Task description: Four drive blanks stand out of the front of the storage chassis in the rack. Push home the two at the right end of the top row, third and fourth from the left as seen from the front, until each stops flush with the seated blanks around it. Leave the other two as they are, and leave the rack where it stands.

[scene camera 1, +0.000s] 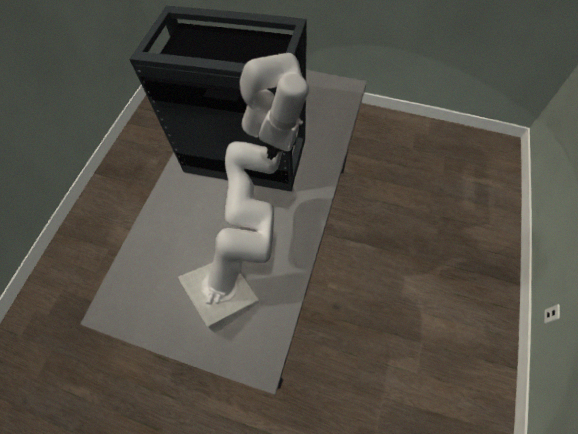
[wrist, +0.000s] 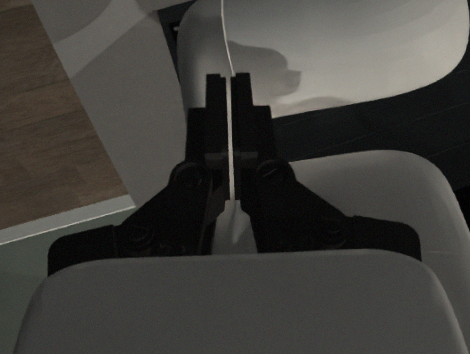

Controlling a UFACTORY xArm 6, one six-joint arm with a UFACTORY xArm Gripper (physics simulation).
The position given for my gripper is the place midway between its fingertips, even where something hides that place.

Observation:
In view: my gripper point(wrist: 228, 101) and a dark rack point(scene camera 1: 193, 85).
The dark rack is seen too in the wrist view point(wrist: 422, 121).

